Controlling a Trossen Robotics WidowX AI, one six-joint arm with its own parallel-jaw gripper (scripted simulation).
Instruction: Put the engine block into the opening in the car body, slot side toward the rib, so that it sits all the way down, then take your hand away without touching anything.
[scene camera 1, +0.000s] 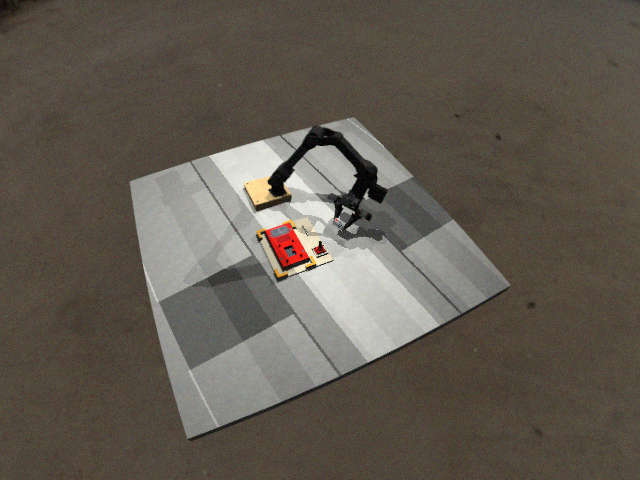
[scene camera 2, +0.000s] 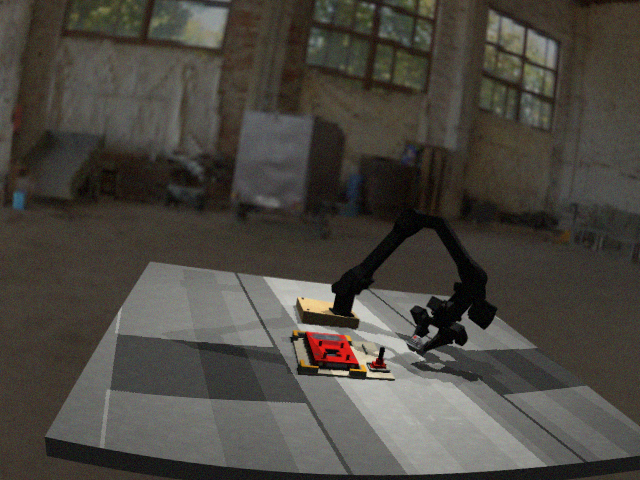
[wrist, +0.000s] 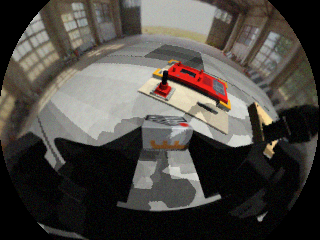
Observation:
The gripper (scene camera 2: 417, 347) holds an engine block. Also in view: a red car body (wrist: 209, 86).
The gripper also shows in scene camera 1 (scene camera 1: 339, 225) and in the wrist view (wrist: 165, 130).

